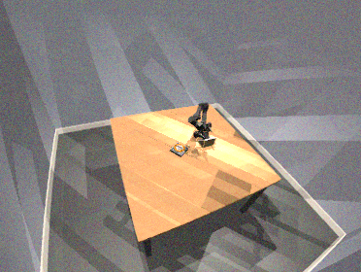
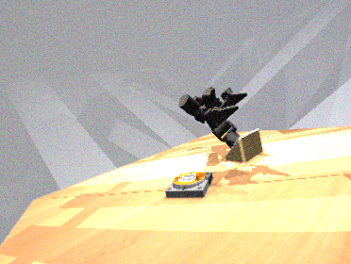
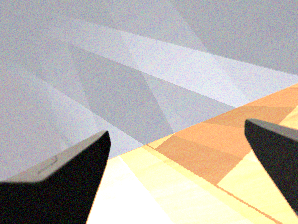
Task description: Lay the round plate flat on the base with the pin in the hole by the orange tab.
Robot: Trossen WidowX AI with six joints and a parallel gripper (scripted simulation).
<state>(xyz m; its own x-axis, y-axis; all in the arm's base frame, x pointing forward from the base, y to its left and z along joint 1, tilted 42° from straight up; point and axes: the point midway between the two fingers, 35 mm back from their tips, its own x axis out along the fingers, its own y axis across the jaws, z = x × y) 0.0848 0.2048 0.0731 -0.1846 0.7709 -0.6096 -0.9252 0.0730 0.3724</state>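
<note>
Now: gripper tip 20 cm short of the round plate, 8 cm to the left of it and 20 cm above it. Round my gripper tip: base: 21 cm ahead, 10 cm to the right, 21 cm below.
</note>
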